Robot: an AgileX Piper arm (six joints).
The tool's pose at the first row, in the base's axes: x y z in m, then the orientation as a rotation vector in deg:
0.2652 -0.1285 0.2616 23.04 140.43 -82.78
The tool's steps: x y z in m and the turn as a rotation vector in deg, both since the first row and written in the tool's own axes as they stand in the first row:
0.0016 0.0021 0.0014 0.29 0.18 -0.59
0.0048 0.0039 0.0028 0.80 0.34 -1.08
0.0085 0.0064 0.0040 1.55 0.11 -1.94
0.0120 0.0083 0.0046 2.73 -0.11 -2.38
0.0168 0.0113 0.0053 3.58 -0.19 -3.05
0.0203 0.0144 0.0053 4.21 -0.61 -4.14
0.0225 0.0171 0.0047 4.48 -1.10 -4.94
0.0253 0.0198 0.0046 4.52 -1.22 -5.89
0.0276 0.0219 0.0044 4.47 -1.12 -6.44
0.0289 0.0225 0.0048 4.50 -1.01 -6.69
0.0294 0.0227 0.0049 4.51 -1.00 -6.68
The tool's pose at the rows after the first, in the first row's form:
0.2646 -0.1286 0.2587 22.56 140.71 -83.41
0.2624 -0.1287 0.2554 22.22 140.78 -84.29
0.2600 -0.1282 0.2515 21.17 140.58 -85.55
0.2575 -0.1275 0.2484 20.71 139.87 -87.21
0.2543 -0.1262 0.2439 20.03 139.59 -88.54
0.2522 -0.1244 0.2401 18.51 139.40 -89.71
0.2511 -0.1224 0.2374 17.21 139.23 -90.28
0.2495 -0.1208 0.2343 15.98 139.58 -90.67
0.2481 -0.1194 0.2319 15.38 139.97 -90.84
0.2471 -0.1193 0.2307 15.17 140.16 -91.00
0.2468 -0.1193 0.2303 15.19 140.16 -91.01

